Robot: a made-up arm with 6 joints. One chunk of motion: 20 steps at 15 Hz.
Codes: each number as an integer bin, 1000 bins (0 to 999) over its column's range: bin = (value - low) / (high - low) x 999, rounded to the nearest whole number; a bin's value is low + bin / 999 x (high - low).
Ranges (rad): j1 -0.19..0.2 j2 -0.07..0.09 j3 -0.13..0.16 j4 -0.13..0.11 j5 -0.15..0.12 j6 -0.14..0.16
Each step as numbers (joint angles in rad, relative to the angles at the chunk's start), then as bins.
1 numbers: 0.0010 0.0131 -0.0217 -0.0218 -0.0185 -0.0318
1 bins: 489 519 373 450 487 360
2 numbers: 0.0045 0.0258 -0.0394 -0.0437 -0.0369 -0.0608
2 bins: 498 598 312 359 418 264
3 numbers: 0.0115 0.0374 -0.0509 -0.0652 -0.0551 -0.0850
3 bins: 516 671 272 270 351 183
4 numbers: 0.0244 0.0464 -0.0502 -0.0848 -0.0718 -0.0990
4 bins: 549 727 275 188 289 137
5 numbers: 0.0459 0.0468 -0.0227 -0.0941 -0.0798 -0.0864
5 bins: 604 729 370 149 260 178
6 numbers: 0.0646 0.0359 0.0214 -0.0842 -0.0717 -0.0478
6 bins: 652 661 522 191 290 307
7 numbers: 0.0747 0.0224 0.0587 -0.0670 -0.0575 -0.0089
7 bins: 678 577 650 262 342 437
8 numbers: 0.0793 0.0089 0.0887 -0.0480 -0.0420 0.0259
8 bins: 690 493 753 341 400 552
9 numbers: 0.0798 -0.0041 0.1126 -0.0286 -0.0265 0.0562
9 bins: 691 411 836 422 457 653
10 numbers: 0.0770 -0.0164 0.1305 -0.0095 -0.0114 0.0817
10 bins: 684 335 897 502 513 738
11 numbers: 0.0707 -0.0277 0.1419 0.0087 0.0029 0.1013
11 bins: 668 264 937 577 566 804
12 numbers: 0.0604 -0.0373 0.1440 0.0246 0.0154 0.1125
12 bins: 641 204 944 644 612 841
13 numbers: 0.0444 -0.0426 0.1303 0.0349 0.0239 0.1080
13 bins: 600 171 897 686 643 826
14 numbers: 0.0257 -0.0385 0.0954 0.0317 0.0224 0.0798
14 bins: 553 197 776 673 638 732
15 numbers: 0.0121 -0.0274 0.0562 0.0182 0.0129 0.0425
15 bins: 518 266 641 617 603 608
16 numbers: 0.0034 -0.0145 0.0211 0.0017 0.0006 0.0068
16 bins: 495 347 521 548 557 489
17 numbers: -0.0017 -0.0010 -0.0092 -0.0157 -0.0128 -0.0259
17 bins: 482 431 416 476 508 380
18 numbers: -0.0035 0.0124 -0.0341 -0.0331 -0.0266 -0.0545
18 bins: 478 514 330 403 457 285
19 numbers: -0.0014 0.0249 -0.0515 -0.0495 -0.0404 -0.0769
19 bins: 483 593 270 335 406 210
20 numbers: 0.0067 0.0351 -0.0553 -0.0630 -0.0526 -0.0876
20 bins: 504 656 257 279 360 174
